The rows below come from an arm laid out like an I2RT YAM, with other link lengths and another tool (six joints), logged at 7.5 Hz.
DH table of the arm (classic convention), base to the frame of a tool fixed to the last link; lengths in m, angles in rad. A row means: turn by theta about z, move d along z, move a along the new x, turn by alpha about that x. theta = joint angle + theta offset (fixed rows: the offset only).
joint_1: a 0.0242; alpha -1.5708; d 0.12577; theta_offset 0
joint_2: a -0.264; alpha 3.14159; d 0; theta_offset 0
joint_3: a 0.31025; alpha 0; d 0; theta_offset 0.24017
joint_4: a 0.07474; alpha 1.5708; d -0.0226; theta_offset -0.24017
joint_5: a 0; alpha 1.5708; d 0.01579; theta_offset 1.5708
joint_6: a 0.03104; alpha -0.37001; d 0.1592; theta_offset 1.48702
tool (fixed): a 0; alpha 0; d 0.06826; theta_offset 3.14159
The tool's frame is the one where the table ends.
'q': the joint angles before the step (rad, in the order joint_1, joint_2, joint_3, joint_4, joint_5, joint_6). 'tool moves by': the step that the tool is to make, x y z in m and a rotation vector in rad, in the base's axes. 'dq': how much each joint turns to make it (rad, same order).
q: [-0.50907 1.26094 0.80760 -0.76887 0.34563 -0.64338]
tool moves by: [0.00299 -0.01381 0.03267 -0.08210 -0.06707 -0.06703]
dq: [0.00095 -0.06589 0.03244 -0.01876 0.06187 0.05173]
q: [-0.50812 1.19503 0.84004 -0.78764 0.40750 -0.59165]
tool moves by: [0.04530 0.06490 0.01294 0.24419 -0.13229 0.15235]
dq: [0.04638 -0.00113 0.09142 -0.09422 -0.29666 0.01889]
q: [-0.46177 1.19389 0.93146 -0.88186 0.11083 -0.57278]
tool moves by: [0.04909 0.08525 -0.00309 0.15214 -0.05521 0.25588]
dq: [0.18217 0.07773 0.04891 0.02519 -0.17760 -0.00102]
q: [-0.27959 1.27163 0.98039 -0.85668 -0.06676 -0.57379]
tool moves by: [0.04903 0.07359 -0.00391 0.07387 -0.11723 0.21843]
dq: [0.16648 0.06400 0.00083 0.16326 -0.10844 -0.00317]
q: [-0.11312 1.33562 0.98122 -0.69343 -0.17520 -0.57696]
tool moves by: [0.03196 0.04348 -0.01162 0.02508 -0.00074 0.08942]
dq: [0.10673 0.14623 0.08458 0.06595 -0.01302 0.02800]
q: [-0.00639 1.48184 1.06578 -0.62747 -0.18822 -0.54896]
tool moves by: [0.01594 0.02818 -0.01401 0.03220 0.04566 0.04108]
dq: [0.05221 0.13028 0.09001 0.00048 -0.02352 0.02631]
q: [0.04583 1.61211 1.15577 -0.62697 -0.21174 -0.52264]
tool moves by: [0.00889 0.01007 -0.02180 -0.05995 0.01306 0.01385]
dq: [0.05715 0.07743 0.02348 0.03846 0.07215 0.01142]
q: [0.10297 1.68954 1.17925 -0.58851 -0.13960 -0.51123]
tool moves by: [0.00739 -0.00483 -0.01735 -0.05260 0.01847 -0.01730]
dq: [0.01656 0.06532 0.02697 0.01503 0.06004 0.00806]
